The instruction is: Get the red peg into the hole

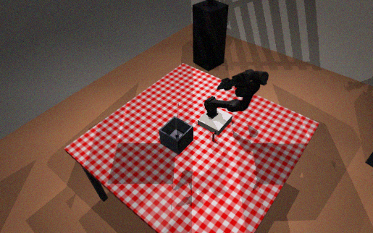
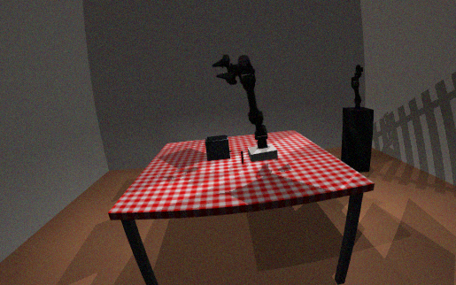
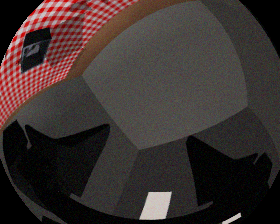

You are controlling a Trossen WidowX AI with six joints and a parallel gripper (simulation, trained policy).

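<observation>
The red peg is 100 mm behind my gripper tip, 120 mm to the right of it and 550 mm below it.
</observation>
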